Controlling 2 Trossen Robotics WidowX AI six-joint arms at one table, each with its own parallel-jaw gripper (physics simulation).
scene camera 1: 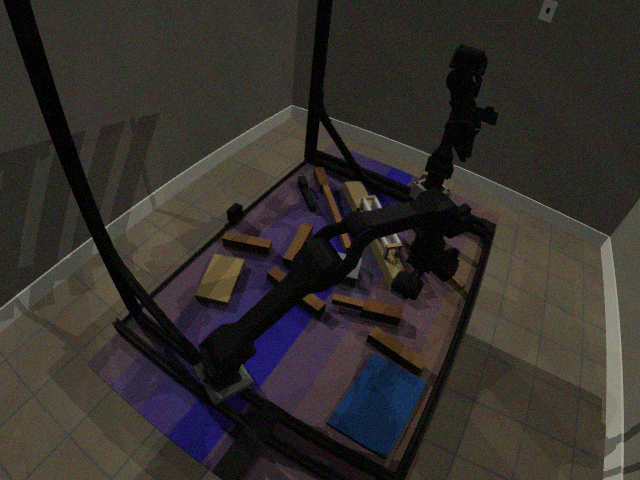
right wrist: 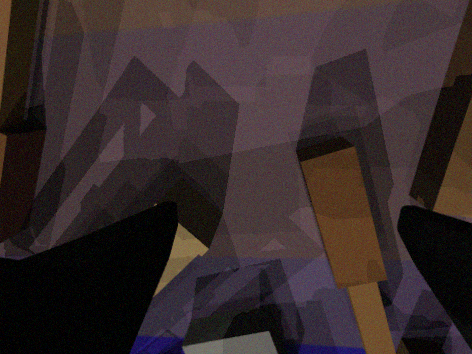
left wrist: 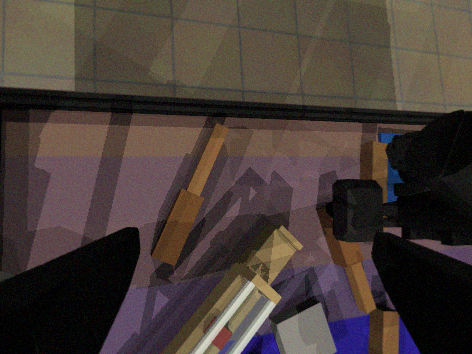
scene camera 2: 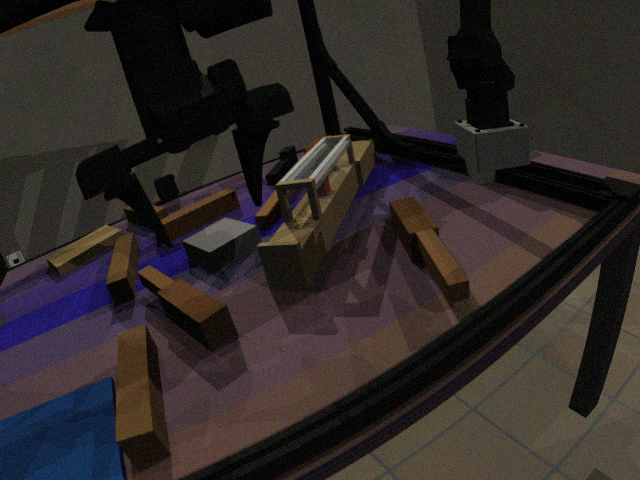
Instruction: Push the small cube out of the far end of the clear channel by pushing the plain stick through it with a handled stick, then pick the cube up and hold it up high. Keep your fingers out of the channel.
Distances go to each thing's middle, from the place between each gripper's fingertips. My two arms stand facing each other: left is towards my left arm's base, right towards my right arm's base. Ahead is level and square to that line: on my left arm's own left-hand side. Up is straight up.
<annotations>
Right now the grey block [scene camera 2: 219,245] is 20 cm behind my right hand and 10 cm below it. The rest, counted from my right hand: blue pad [scene camera 2: 79,428]: 11 cm ahead, 25 cm to the right, 11 cm below; tan plate [scene camera 1: 219,282]: 41 cm behind, 27 cm to the right, 11 cm below; tan base block [scene camera 2: 291,259]: 24 cm behind, 19 cm to the left, 7 cm below.
Now: left hand 31 cm above the tan base block, 19 cm past it and 4 cm to the left of it. Round my left hand: grey block 34 cm below, 23 cm to the right, 15 cm behind; then blue pad 48 cm to the right, 35 cm below, 16 cm ahead; then tan plate 50 cm to the right, 36 cm behind, 35 cm below.
</annotations>
